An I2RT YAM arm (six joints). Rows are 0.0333 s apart.
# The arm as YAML. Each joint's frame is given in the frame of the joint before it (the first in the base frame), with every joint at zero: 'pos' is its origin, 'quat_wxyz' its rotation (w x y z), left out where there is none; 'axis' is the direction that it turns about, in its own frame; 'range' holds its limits. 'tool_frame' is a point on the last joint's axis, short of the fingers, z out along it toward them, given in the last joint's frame.
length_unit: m
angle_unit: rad
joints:
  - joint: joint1
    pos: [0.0, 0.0, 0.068]
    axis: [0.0, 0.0, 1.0]
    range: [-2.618, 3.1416]
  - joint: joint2
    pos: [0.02, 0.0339, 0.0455]
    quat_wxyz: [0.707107, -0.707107, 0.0, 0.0]
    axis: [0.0, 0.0, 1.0]
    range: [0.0, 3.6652]
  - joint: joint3
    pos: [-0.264, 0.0, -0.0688]
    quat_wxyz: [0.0, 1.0, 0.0, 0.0]
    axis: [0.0, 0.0, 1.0]
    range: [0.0, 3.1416]
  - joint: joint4
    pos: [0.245, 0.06, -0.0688]
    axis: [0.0, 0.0, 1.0]
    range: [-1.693, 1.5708]
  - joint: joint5
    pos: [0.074, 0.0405, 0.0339]
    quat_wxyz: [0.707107, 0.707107, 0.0, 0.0]
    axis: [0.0, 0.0, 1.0]
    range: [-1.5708, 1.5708]
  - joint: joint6
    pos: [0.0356, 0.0, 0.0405]
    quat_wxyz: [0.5, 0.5, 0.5, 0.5]
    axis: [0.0, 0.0, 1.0]
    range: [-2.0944, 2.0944]
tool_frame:
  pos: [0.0, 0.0, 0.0]
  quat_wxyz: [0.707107, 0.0, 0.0, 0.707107]
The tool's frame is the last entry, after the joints.
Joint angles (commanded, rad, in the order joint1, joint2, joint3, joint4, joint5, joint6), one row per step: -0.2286 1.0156 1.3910 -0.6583 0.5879 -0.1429; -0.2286 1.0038 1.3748 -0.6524 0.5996 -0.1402; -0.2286 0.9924 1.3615 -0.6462 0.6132 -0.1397; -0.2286 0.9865 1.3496 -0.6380 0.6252 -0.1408; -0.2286 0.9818 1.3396 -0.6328 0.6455 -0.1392; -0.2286 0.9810 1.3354 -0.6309 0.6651 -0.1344; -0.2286 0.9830 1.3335 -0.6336 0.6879 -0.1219; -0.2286 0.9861 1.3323 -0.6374 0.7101 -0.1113; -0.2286 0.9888 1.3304 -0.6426 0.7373 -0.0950; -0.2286 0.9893 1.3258 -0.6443 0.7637 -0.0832; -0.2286 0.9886 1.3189 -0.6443 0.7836 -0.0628; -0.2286 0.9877 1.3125 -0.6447 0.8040 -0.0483; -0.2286 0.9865 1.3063 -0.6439 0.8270 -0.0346
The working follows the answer.
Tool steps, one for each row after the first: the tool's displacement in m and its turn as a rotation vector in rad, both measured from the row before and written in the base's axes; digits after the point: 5 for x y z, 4 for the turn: -0.00220 0.00016 -0.00235 -0.0018 -0.0027 -0.0119; -0.00243 0.00016 -0.00152 -0.0043 -0.0037 -0.0132; -0.00068 -0.00020 -0.00181 -0.0044 -0.0006 -0.0113; -0.00081 -0.00041 -0.00168 -0.0044 0.0001 -0.0199; -0.00027 -0.00051 -0.00086 -0.0020 -0.0010 -0.0199; 0.00016 -0.00069 -0.00103 0.0027 -0.0019 -0.0246; 0.00041 -0.00072 -0.00109 0.0017 0.0009 -0.0236; 0.00016 -0.00078 -0.00133 0.0034 -0.0018 -0.0296; -0.00016 -0.00067 -0.00146 0.0000 -0.0013 -0.0278; -0.00008 -0.00050 -0.00185 0.0058 -0.0096 -0.0234; -0.00024 -0.00047 -0.00169 0.0022 -0.0051 -0.0226; -0.00041 -0.00048 -0.00144 0.0003 -0.0060 -0.0248
Tool pose at each row, in the base's axes (x y z in m, rotation vector in rad; rounded; the steps above come from the unrounded poses): 0.17697 -0.06145 0.45457 0.4949 1.8141 -0.7997; 0.17477 -0.06129 0.45222 0.5057 1.8094 -0.8083; 0.17234 -0.06113 0.45070 0.5166 1.8022 -0.8197; 0.17166 -0.06133 0.44889 0.5245 1.7981 -0.8309; 0.17085 -0.06174 0.44720 0.5403 1.7934 -0.8483; 0.17059 -0.06225 0.44634 0.5581 1.7888 -0.8632; 0.17075 -0.06293 0.44532 0.5835 1.7849 -0.8769; 0.17116 -0.06365 0.44422 0.6065 1.7830 -0.8919; 0.17132 -0.06443 0.44289 0.6372 1.7783 -0.9083; 0.17117 -0.06510 0.44143 0.6638 1.7722 -0.9265; 0.17108 -0.06560 0.43958 0.6929 1.7626 -0.9329; 0.17085 -0.06607 0.43789 0.7173 1.7549 -0.9438; 0.17044 -0.06655 0.43644 0.7429 1.7445 -0.9572

